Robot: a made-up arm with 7 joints. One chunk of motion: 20 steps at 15 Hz.
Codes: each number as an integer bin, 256 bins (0 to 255) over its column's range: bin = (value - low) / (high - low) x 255, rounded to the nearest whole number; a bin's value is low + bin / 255 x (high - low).
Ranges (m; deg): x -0.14..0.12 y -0.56..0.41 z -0.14..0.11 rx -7..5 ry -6..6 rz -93..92
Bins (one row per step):
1: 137 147 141 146 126 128
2: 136 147 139 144 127 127
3: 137 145 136 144 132 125
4: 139 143 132 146 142 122
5: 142 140 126 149 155 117
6: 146 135 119 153 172 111
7: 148 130 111 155 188 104
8: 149 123 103 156 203 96
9: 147 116 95 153 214 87
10: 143 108 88 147 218 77
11: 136 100 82 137 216 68
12: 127 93 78 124 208 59
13: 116 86 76 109 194 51
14: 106 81 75 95 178 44
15: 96 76 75 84 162 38
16: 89 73 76 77 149 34
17: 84 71 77 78 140 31
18: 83 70 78 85 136 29
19: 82 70 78 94 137 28
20: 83 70 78 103 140 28
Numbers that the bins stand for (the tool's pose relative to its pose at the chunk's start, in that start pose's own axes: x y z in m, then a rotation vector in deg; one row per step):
1: -0.0003 -0.0008 -0.0018 -0.13 -0.07 -0.14
2: -0.0013 -0.0008 -0.0037 -0.22 -0.02 -0.86
3: -0.0003 -0.0084 -0.0067 -0.22 0.21 -2.31
4: 0.0017 -0.0160 -0.0106 -0.13 0.68 -4.49
5: 0.0048 -0.0275 -0.0165 0.01 1.29 -8.12
6: 0.0089 -0.0465 -0.0233 0.20 2.09 -12.47
7: 0.0109 -0.0655 -0.0312 0.29 2.85 -17.55
8: 0.0119 -0.0921 -0.0390 0.34 3.55 -23.35
9: 0.0099 -0.1187 -0.0469 0.20 4.07 -29.88
10: 0.0058 -0.1492 -0.0537 -0.08 4.26 -37.14
11: -0.0013 -0.1796 -0.0596 -0.55 4.16 -43.67
12: -0.0105 -0.2062 -0.0635 -1.16 3.79 -50.20
13: -0.0217 -0.2329 -0.0655 -1.87 3.13 -56.00
14: -0.0319 -0.2519 -0.0665 -2.53 2.38 -61.08
15: -0.0421 -0.2709 -0.0665 -3.05 1.62 -65.43
16: -0.0493 -0.2823 -0.0655 -3.38 1.01 -68.33
17: -0.0544 -0.2899 -0.0645 -3.33 0.59 -70.51
18: -0.0554 -0.2937 -0.0635 -3.00 0.40 -71.96
19: -0.0564 -0.2937 -0.0635 -2.58 0.45 -72.69
20: -0.0554 -0.2937 -0.0635 -2.15 0.59 -72.69

